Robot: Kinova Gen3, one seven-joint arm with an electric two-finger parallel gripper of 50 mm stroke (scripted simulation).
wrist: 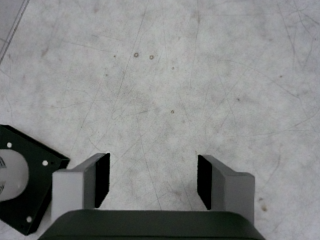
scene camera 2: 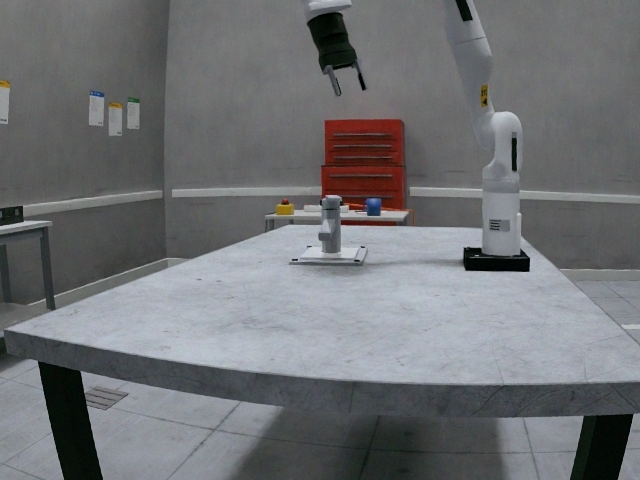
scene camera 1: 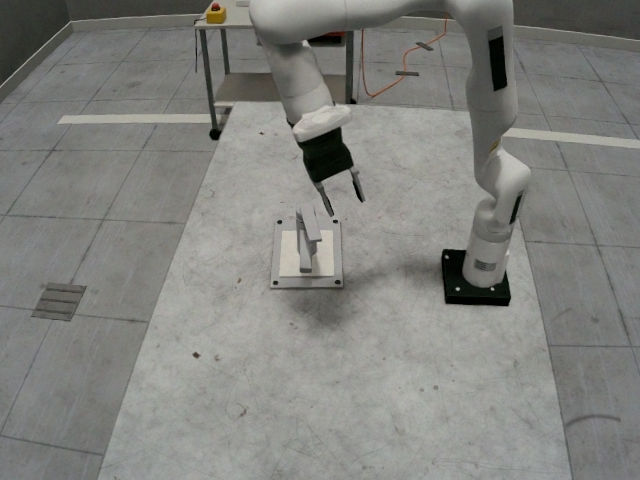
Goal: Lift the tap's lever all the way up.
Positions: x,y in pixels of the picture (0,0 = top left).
my gripper: wrist; scene camera 2; scene camera 1 346,205
same spot on my gripper: (wrist: 220,188) = (scene camera 2: 332,67)
